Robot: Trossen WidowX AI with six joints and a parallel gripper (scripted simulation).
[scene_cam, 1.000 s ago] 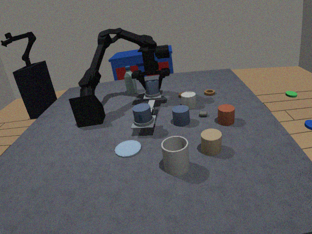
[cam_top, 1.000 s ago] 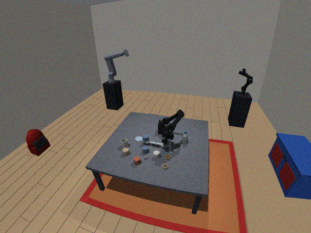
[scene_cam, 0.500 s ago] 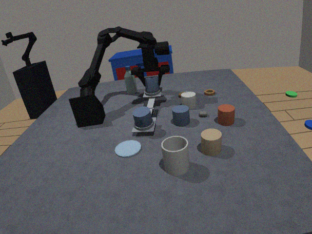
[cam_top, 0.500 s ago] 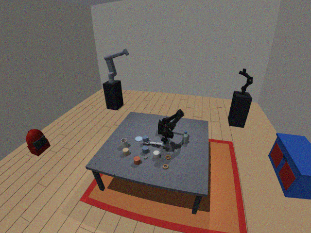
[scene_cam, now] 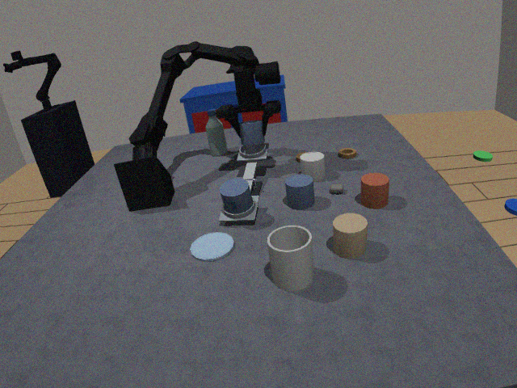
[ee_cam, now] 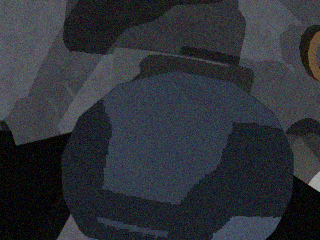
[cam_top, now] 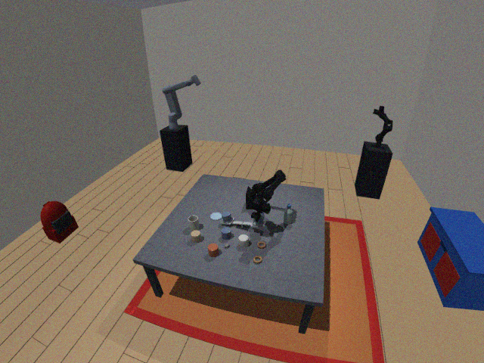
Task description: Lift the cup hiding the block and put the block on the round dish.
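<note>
My gripper tip is 1 cm to the left of the grey block and 3 cm above it. The rest, counted from my gripper tip: pale bottle (17 cm behind, 20 cm to the left, 1 cm below); then white cylinder (18 cm ahead, 8 cm to the right, 8 cm below); then small balance (1 cm behind, 13 cm to the right, 10 cm below).
</note>
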